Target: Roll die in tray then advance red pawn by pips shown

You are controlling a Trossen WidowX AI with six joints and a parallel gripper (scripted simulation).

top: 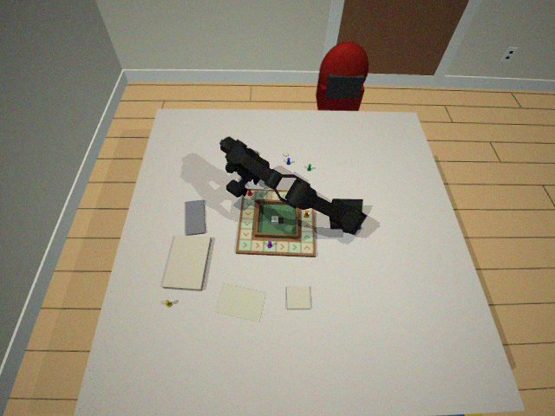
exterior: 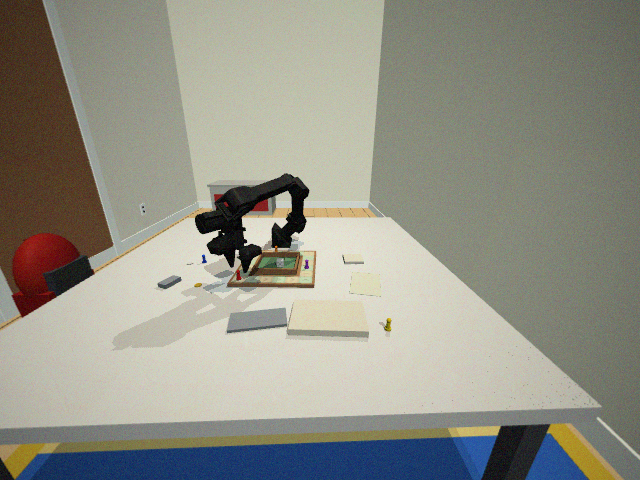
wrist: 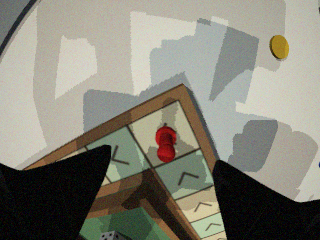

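Now: the red pawn 20 mm below my gripper tip. Also, from my gripper tip: tray 120 mm behind, 110 mm to the left, 40 mm below; then white die 110 mm behind, 120 mm to the left, 20 mm below; then yellow token 30 mm ahead, 130 mm to the right, 40 mm below.
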